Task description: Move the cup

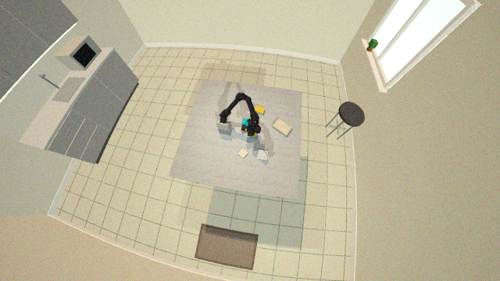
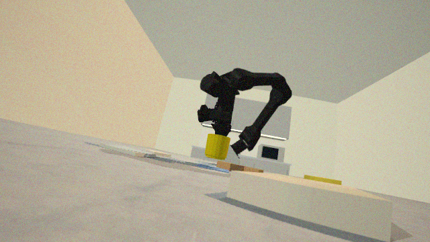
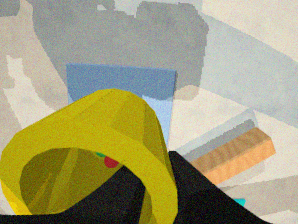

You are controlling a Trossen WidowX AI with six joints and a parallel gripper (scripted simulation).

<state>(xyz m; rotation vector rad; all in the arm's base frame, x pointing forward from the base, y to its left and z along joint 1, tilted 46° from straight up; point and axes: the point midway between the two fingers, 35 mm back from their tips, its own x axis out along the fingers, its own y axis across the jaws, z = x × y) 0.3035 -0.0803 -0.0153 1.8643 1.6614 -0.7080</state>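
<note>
My gripper tip is now 70 mm past the cyan pad, 140 mm to the right of it and 70 mm above it. Also, from my gripper tip: yellow cup 20 mm ahead; then wooden bar 20 mm behind, 70 mm to the left, 60 mm below; then blue pad 30 mm ahead, 70 mm below.
</note>
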